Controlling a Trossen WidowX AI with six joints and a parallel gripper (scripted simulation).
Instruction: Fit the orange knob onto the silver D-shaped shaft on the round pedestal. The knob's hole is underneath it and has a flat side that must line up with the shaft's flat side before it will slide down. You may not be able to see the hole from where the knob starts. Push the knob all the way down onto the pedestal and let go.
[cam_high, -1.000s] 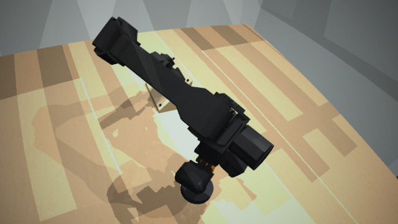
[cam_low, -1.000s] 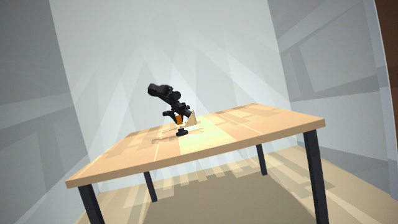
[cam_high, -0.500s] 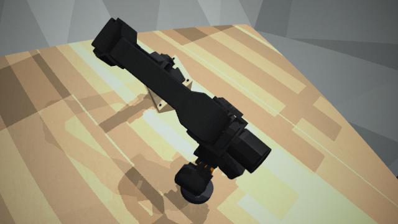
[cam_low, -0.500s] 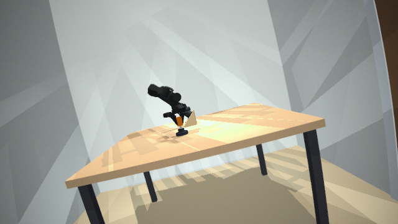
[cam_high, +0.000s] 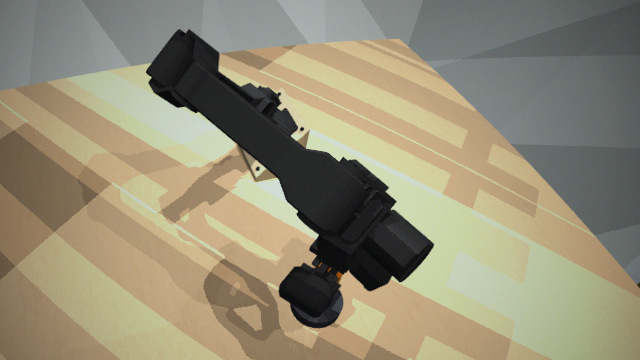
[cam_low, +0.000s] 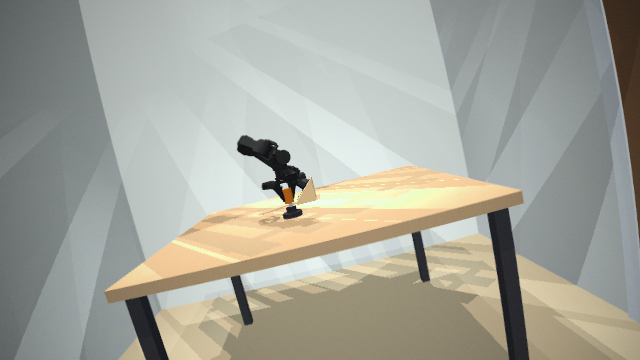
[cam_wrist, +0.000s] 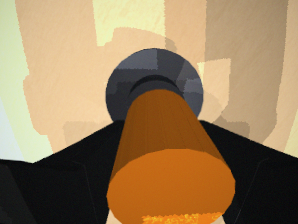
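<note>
My gripper tip is now 30 mm below the orange knob. Also, from my gripper tip: pedestal with D-shaped shaft: 40 mm below.
</note>
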